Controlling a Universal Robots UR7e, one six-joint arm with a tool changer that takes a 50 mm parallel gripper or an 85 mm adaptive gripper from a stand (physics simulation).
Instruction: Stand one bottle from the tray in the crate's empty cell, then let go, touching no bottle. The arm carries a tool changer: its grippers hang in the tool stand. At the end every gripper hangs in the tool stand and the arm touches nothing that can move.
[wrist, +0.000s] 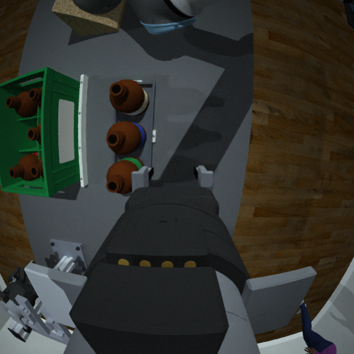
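My gripper (173, 176) is open, with nothing between its fingers. Its left fingertip overlaps the edge of the nearest bottle in the view; whether they touch cannot be told. Three brown bottles stand in a row in the dark tray (153, 107): one with a cream band (131, 97), one with a blue band (125, 137) and one with a green band (122, 175), nearest the gripper. The green crate (49, 132) is at the left and holds several brown bottles (25, 102) (25, 169) in its cells. The middle cell of its far-left column shows no bottle, partly hidden by the crate wall.
A white strip (83, 131) runs along the crate's right side. A cork-coloured block (92, 19) and the arm's base are at the top. A metal bracket plate (65, 247) and grey rack-like parts are at lower left. Part of a person's figure (309, 325) shows at lower right.
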